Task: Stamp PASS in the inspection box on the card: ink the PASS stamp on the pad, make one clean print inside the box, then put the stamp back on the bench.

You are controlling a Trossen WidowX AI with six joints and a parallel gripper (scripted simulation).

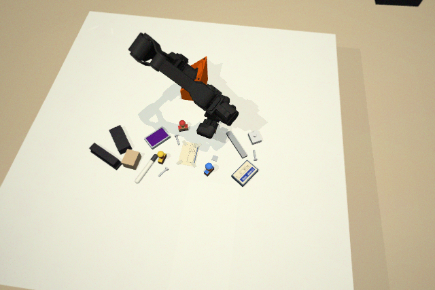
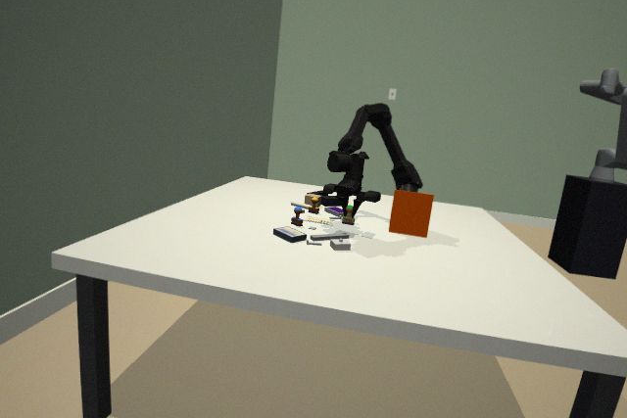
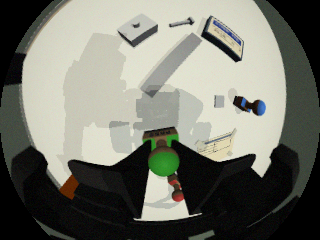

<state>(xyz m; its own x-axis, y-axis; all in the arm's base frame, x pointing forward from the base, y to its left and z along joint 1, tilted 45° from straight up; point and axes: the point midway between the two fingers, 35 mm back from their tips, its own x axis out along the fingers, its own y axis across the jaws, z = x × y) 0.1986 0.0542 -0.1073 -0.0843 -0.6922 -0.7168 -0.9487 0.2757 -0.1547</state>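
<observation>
Now: gripper tip 5 cm short of the grey bar, 10 cm to the right of it and 5 cm above it. From my gripper tip the other things lie so: cream card: 11 cm ahead, 9 cm to the right, 5 cm below; green-knobbed stamp: right at my gripper tip; red-knob stamp: 13 cm to the right, 3 cm below.
</observation>
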